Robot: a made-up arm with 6 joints.
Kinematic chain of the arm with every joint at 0, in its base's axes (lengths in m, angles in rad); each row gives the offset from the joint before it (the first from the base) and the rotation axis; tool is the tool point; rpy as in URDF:
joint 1: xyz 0 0 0.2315 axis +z
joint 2: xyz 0 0 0 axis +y
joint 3: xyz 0.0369 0 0.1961 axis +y
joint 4: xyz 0.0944 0 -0.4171 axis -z
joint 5: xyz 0 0 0 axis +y
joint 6: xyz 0.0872 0 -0.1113 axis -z
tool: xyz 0 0 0 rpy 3.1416 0 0
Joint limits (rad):
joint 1: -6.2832..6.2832
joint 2: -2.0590..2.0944
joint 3: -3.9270..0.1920
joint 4: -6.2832..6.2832
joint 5: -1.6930..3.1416
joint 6: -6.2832..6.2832
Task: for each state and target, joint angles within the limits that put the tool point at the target. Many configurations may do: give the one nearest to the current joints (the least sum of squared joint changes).
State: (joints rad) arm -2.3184 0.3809 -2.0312 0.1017 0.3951 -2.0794
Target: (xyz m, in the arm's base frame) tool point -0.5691 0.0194 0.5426
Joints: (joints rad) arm -3.1742 -0.1203 -1.4691 0.1142 0.6129 -2.0794
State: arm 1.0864 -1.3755 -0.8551 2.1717 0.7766 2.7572
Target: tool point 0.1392 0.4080 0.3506
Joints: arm 1.2179 -0.9321 -0.4105 2.1629 0.7533 2.7572
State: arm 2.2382 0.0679 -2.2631 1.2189 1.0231 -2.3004
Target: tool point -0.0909 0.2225 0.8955
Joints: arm 1.7361 -0.4333 -2.0448 1.0875 1.1021 -2.3004
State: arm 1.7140 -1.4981 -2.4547 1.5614 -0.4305 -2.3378
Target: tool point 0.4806 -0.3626 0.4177
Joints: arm 2.2593 -1.6846 -2.4172 1.6673 -0.9208 -2.3378
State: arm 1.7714 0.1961 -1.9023 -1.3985 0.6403 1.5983
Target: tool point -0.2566 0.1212 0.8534
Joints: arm 2.4288 -0.4920 -1.8064 -1.4903 0.0942 1.5983
